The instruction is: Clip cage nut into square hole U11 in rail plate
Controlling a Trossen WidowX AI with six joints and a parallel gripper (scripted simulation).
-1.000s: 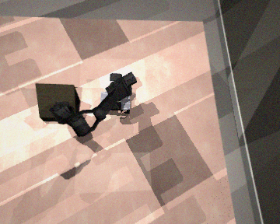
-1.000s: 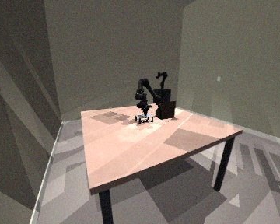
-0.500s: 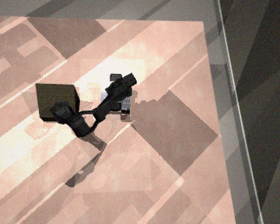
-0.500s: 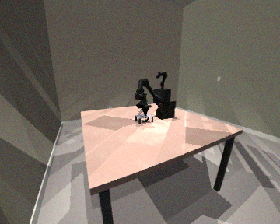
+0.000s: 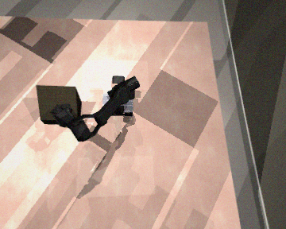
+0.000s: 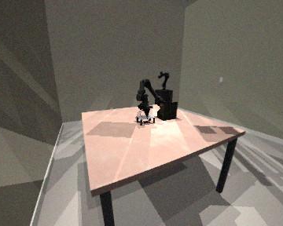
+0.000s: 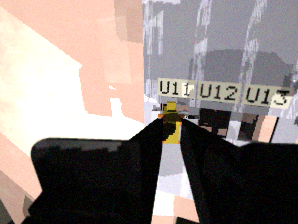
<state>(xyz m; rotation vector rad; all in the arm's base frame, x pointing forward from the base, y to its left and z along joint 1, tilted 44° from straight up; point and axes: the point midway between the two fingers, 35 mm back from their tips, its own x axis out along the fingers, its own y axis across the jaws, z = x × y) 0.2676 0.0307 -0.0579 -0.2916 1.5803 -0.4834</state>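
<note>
Now: the cage nut 10 mm below my gripper tip. Round my gripper tip: label strip 20 mm ahead, 30 mm to the right, 10 mm below.
</note>
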